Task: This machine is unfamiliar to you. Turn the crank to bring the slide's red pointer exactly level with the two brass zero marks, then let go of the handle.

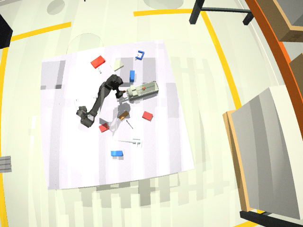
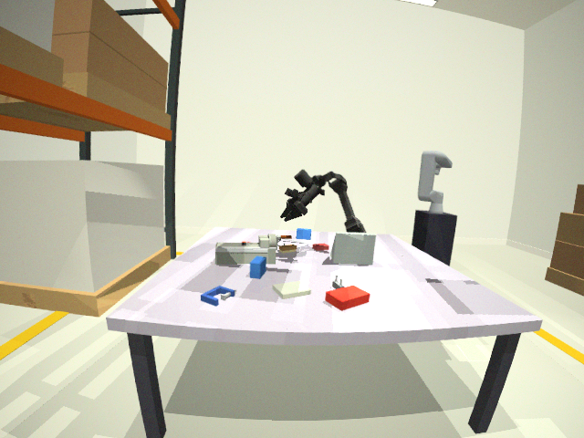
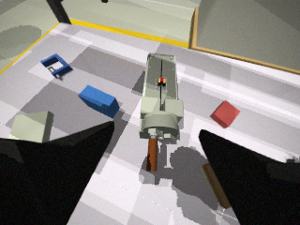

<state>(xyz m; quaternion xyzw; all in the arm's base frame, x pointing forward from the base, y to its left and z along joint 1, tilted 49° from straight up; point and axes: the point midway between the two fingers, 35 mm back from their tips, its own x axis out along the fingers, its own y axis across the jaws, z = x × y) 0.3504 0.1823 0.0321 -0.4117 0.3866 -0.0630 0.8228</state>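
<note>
The crank is 10 mm to the right of my gripper tip and 90 mm below it. From my gripper tip the other things lie so: red pointer (170 mm ahead, 20 mm to the left, 110 mm below); then orange-brown crank handle (20 mm behind, 10 mm to the right, 80 mm below); then brown block (30 mm behind, 180 mm to the right, 180 mm below).
</note>
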